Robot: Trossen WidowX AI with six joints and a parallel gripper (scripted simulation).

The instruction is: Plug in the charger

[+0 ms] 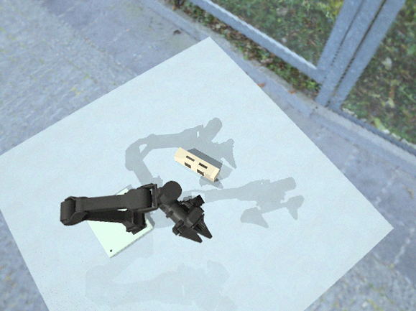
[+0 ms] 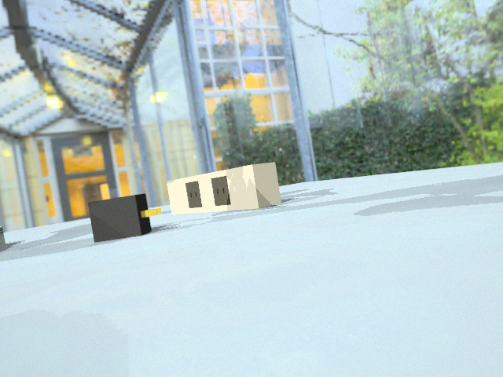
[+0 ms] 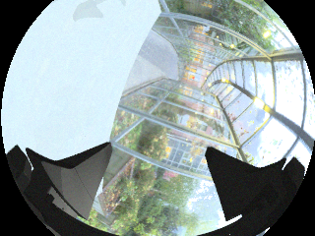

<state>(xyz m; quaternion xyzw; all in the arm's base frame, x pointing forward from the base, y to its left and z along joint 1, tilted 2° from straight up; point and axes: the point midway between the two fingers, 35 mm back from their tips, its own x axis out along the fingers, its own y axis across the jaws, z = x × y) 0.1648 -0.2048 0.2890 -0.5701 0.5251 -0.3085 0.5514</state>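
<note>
The black charger lies 4 cm ahead of my gripper tip, 19 cm to the left of it and 27 cm below it.
</note>
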